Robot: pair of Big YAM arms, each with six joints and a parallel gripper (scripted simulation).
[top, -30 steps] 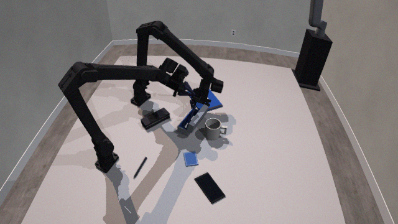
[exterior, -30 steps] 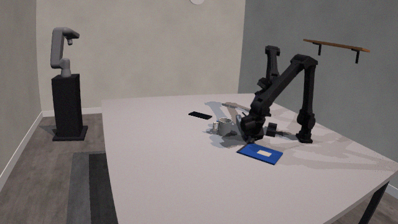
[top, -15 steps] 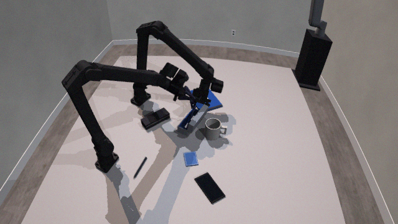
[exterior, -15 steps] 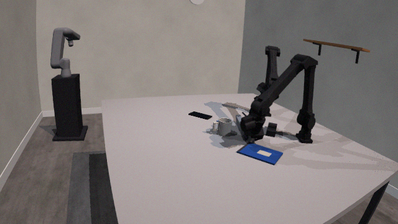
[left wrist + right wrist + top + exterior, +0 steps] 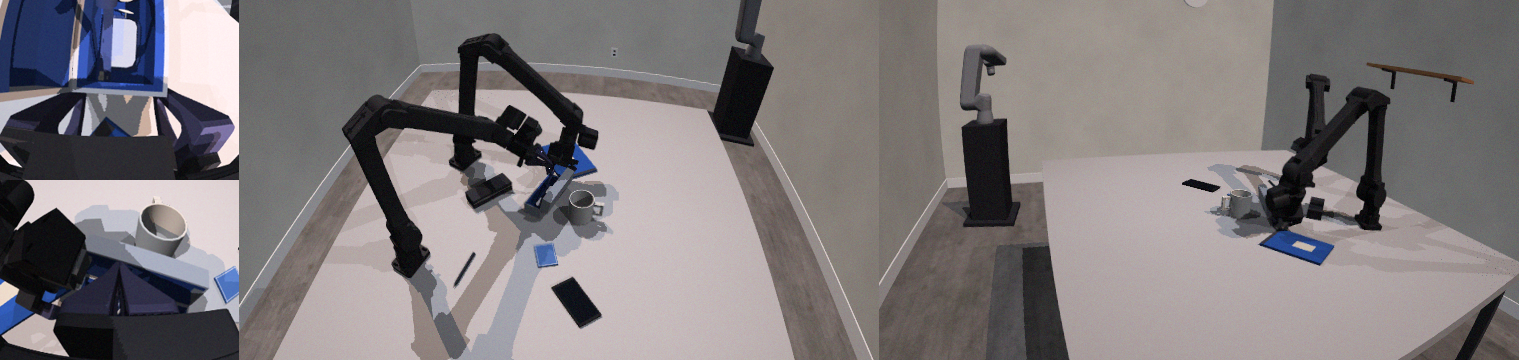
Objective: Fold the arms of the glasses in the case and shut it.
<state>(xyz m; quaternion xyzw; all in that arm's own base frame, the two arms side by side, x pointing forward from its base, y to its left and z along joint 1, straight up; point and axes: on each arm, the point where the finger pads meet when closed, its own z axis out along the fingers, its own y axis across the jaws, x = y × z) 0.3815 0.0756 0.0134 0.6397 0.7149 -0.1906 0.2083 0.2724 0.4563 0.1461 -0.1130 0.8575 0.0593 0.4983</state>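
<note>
The glasses case is 10 cm below my right hand, 3 cm to the right of it and 2 cm ahead of it. The rest, counted from my right hand: grey mug (12 cm ahead, 11 cm below, 7 cm to the right); black box (21 cm behind, 13 cm below, 4 cm to the right); small blue notepad (25 cm to the right, 14 cm below, 4 cm ahead).
</note>
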